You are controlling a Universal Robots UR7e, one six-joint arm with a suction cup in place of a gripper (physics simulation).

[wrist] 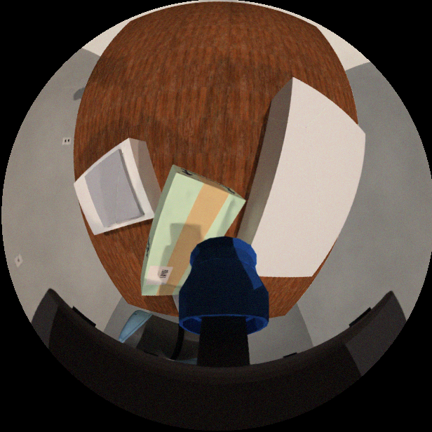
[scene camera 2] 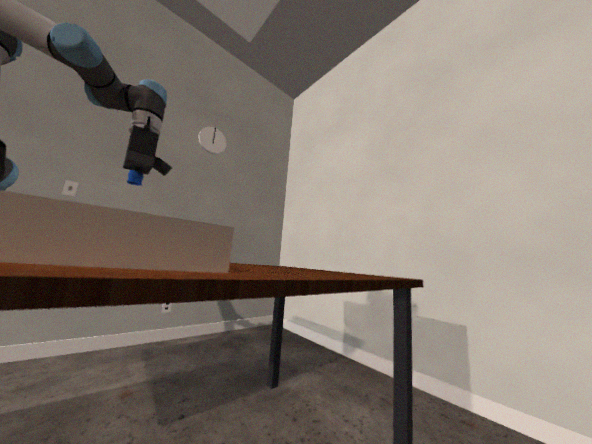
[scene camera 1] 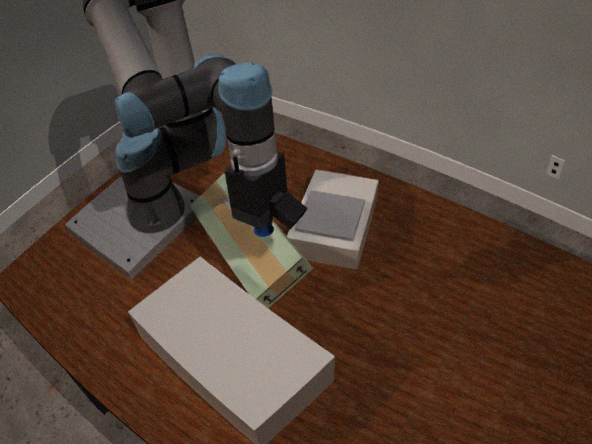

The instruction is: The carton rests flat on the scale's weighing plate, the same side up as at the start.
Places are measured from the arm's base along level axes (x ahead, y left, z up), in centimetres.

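Pixels of known places: hand at its tool point: (scene camera 2: 134,183) (scene camera 1: 263,229); arm's base at its link origin: (scene camera 1: 156,211).
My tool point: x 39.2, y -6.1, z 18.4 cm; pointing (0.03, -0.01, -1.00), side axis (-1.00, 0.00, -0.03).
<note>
For each thing: its top centre in the pictures, then the offset to it from my tool point.
- scale at its top centre: (scene camera 1: 335,201) dz -13.9, dx +0.3, dy +26.2 cm
- large white box at its top centre: (scene camera 1: 222,335) (scene camera 2: 138,218) dz -11.8, dx +1.1, dy -16.9 cm
The carton (scene camera 1: 250,250) (wrist: 192,220), pale green with an orange stripe along its top, lies flat on the table. Up arrows show on its near end, and a barcode label shows on its top in the wrist view. It is hidden in scene camera 2. The scale (scene camera 1: 345,181) (wrist: 145,170) is a white block beside the carton; its grey weighing plate (scene camera 1: 332,215) (wrist: 112,190) is bare. My gripper, a blue suction cup (scene camera 1: 263,232) (scene camera 2: 134,182) (wrist: 223,250), is open and holds nothing. It hangs above the carton with a gap.
A large white box (scene camera 1: 230,340) (scene camera 2: 125,240) (wrist: 310,175) lies close beside the carton, on the side away from the scale. The arm's grey base plate (scene camera 1: 102,225) is near the carton's far end. Walls stand behind the table.
</note>
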